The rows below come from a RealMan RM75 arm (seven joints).
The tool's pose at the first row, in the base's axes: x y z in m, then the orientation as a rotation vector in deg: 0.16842, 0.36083, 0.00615, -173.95, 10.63, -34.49
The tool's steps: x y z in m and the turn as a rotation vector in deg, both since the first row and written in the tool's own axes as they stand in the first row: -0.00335, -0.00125, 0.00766, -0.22, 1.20, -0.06; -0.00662, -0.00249, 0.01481, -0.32, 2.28, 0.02; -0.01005, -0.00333, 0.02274, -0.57, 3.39, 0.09; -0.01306, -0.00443, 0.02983, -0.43, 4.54, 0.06; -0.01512, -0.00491, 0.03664, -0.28, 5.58, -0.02; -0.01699, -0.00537, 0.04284, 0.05, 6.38, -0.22; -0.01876, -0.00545, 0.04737, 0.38, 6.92, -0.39; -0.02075, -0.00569, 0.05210, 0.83, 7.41, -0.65; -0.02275, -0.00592, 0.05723, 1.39, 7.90, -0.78; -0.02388, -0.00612, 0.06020, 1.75, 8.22, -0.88
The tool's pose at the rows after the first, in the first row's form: 0.16841, 0.36262, -0.00211, -173.87, 10.66, -36.35; 0.16828, 0.36438, -0.00987, -173.66, 10.85, -38.01; 0.16826, 0.36577, -0.01844, -173.57, 11.09, -39.73; 0.16833, 0.36736, -0.02606, -173.10, 11.03, -41.47; 0.16910, 0.36821, -0.03310, -172.65, 10.88, -43.04; 0.16980, 0.36900, -0.03950, -172.14, 10.49, -44.22; 0.16992, 0.36938, -0.04435, -171.69, 10.13, -45.00; 0.16993, 0.36995, -0.04946, -171.16, 9.59, -45.70; 0.17008, 0.37051, -0.05493, -170.49, 9.22, -46.36; 0.17020, 0.37090, -0.05809, -170.07, 8.95, -46.79
